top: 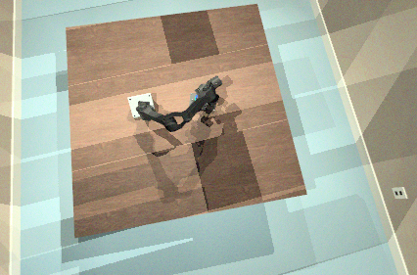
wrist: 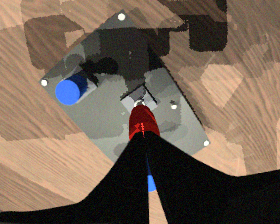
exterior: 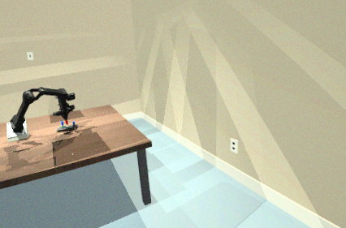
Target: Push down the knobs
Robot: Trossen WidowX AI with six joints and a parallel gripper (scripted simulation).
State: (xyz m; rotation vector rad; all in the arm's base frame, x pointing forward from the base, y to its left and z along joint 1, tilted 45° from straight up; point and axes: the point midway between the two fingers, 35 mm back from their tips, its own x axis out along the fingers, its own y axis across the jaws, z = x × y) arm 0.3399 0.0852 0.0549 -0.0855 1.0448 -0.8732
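Now: the blue knob 4 cm behind my gripper tip, 3 cm to the left of it and 3 cm below it. Also, from my gripper tip: red knob 2 cm below.
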